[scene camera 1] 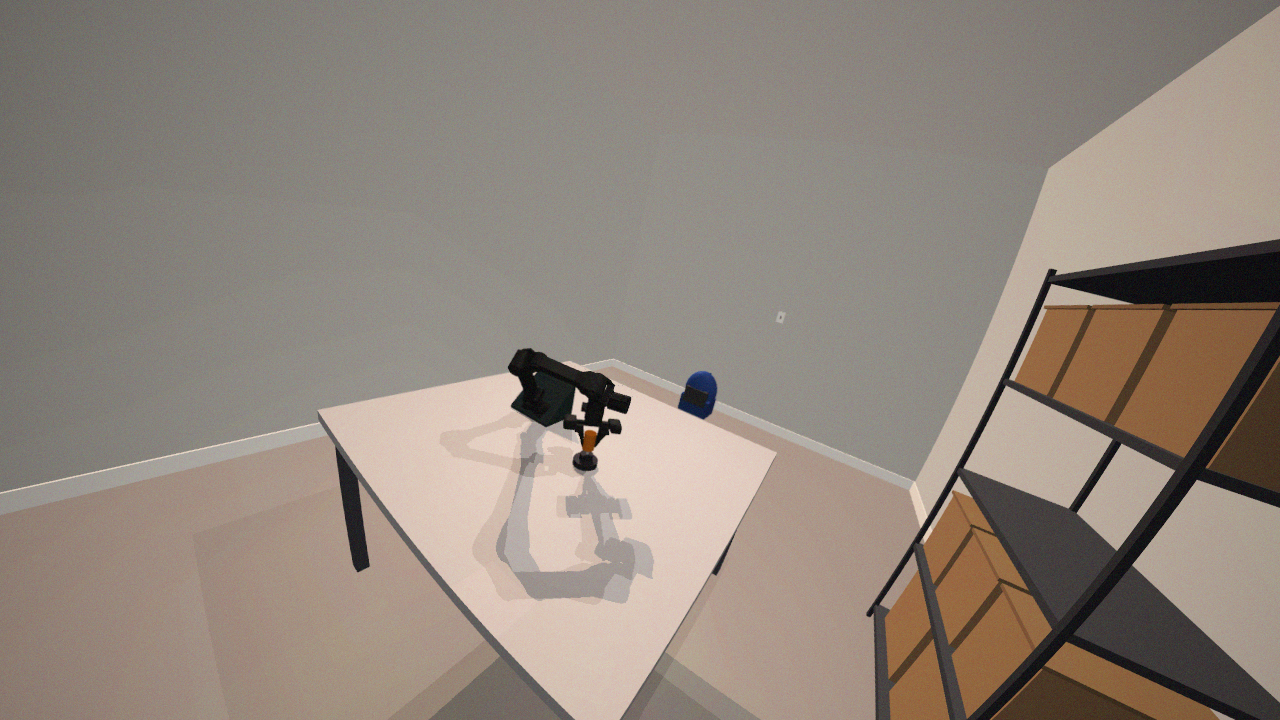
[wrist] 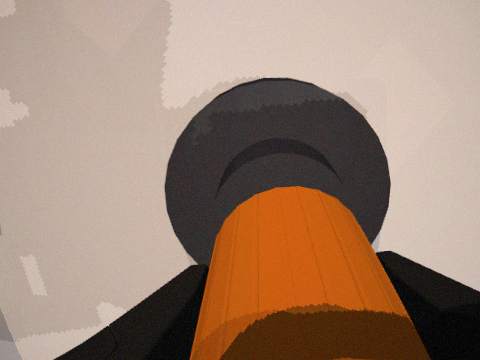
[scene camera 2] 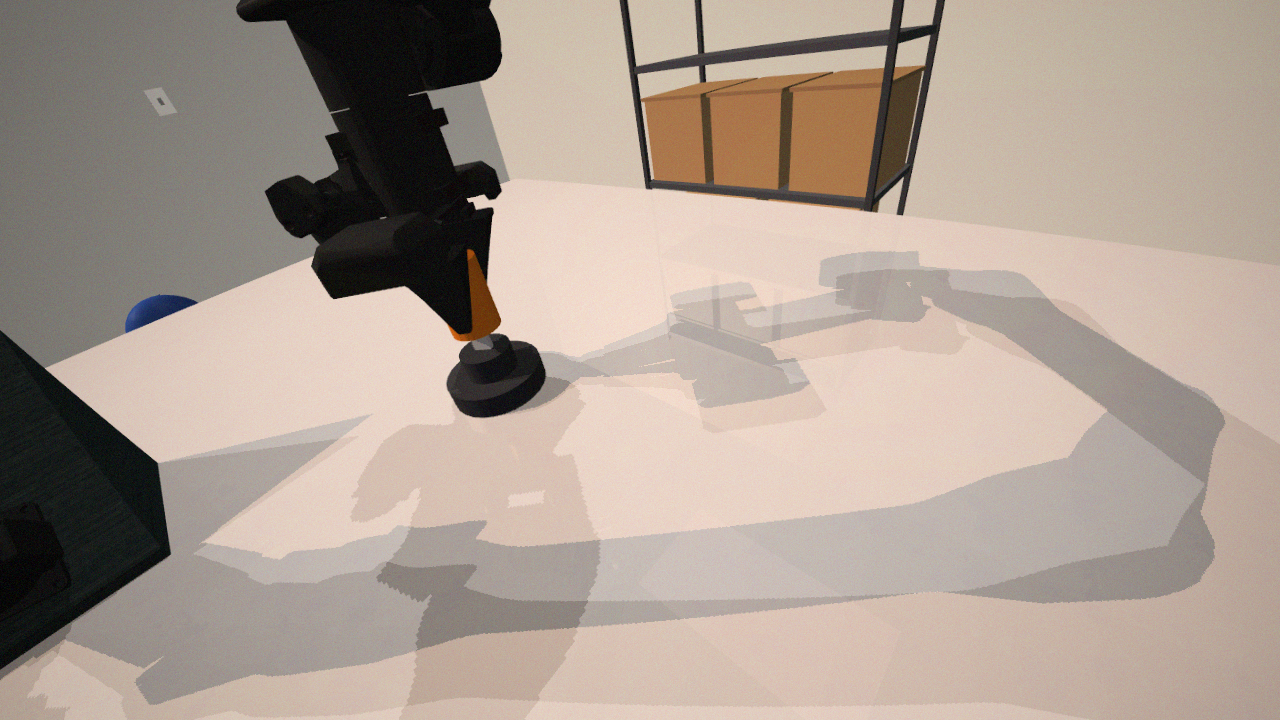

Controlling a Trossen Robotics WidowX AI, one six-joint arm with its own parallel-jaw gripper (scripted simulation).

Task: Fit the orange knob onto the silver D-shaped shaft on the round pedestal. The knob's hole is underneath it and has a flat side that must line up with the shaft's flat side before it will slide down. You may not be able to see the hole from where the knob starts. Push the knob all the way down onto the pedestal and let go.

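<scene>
My gripper point(scene camera 2: 473, 318) holds an orange knob point(scene camera 2: 485, 317). I can see the knob in the wrist view as well point(wrist: 290, 266). The gripper itself is also visible to me in the wrist view point(wrist: 292, 276) and in scene camera 1 point(scene camera 1: 588, 446).
</scene>
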